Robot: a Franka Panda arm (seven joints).
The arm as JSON. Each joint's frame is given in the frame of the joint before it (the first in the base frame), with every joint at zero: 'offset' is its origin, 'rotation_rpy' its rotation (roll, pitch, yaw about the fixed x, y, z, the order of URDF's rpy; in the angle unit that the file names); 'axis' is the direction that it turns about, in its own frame. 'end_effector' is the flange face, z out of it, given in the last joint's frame.
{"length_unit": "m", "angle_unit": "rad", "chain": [
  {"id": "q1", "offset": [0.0, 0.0, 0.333], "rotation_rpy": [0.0, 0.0, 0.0], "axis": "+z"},
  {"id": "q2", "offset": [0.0, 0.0, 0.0], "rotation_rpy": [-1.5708, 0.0, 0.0], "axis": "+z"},
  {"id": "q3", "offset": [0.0, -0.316, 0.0], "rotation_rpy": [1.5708, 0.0, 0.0], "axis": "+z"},
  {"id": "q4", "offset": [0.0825, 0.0, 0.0], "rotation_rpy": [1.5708, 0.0, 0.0], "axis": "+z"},
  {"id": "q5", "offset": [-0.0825, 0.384, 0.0], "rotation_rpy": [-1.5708, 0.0, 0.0], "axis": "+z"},
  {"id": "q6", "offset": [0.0, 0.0, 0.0], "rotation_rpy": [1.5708, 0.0, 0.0], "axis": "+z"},
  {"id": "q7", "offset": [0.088, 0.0, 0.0], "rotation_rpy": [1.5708, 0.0, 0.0], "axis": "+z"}
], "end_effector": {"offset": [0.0, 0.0, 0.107], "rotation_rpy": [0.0, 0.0, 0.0]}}
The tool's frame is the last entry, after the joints.
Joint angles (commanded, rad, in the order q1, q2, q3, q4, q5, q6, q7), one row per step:
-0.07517, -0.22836, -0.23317, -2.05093, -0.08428, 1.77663, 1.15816
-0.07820, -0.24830, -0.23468, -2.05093, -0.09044, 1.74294, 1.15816
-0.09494, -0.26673, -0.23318, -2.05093, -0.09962, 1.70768, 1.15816
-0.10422, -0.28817, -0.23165, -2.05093, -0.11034, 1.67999, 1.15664
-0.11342, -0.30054, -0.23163, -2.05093, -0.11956, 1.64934, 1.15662
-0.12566, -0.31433, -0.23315, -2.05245, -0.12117, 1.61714, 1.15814
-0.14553, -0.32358, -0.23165, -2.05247, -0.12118, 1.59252, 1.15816
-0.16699, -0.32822, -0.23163, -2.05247, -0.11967, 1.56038, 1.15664
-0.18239, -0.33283, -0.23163, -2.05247, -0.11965, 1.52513, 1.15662
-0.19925, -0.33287, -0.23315, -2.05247, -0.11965, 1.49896, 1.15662
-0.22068, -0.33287, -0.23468, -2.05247, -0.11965, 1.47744, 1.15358
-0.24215, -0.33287, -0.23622, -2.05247, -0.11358, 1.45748, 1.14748
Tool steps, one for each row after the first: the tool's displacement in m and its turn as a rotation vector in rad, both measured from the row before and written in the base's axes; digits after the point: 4 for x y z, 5 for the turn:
-0.0085, -0.0014, 0.0065, 0.00250, 0.01414, -0.00400
-0.0104, -0.0061, 0.0057, -0.00039, 0.01806, -0.01439
-0.0092, -0.0030, 0.0076, -0.00417, 0.00834, -0.00516
-0.0079, -0.0035, 0.0032, -0.00064, 0.01970, -0.00881
-0.0093, -0.0044, 0.0028, 0.00774, 0.01871, -0.01637
-0.0082, -0.0063, 0.0022, 0.00639, 0.01414, -0.01962
-0.0087, -0.0070, -0.0003, 0.01212, 0.02496, -0.02164
-0.0080, -0.0044, -0.0004, 0.01213, 0.02822, -0.01692
-0.0067, -0.0060, -0.0017, 0.01047, 0.02403, -0.01942
-0.0073, -0.0077, -0.0014, 0.00982, 0.01942, -0.02084
-0.0070, -0.0069, -0.0012, 0.01585, 0.01494, -0.01876

